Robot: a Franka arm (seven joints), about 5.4 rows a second.
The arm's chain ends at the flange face. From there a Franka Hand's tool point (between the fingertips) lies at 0.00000 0.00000 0.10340 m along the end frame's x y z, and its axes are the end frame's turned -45 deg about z.
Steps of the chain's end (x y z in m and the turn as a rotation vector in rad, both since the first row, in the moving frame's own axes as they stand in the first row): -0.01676, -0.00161, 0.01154, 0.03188, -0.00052, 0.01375; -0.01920, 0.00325, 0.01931, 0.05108, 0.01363, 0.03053; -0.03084, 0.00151, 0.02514, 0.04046, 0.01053, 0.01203; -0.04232, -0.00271, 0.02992, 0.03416, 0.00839, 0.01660; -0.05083, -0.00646, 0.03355, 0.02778, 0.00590, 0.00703; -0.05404, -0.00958, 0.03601, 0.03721, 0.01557, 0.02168
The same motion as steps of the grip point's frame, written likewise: -0.00840, -0.01534, 0.01149, 0.02291, 0.02217, 0.01375; -0.01110, -0.01394, 0.01917, 0.02648, 0.04576, 0.03053; -0.01913, -0.02290, 0.02505, 0.02116, 0.03606, 0.01203; -0.02488, -0.03370, 0.02986, 0.01822, 0.03009, 0.01660; -0.02891, -0.04210, 0.03351, 0.01547, 0.02382, 0.00703; -0.02756, -0.04653, 0.03593, 0.01530, 0.03732, 0.02168
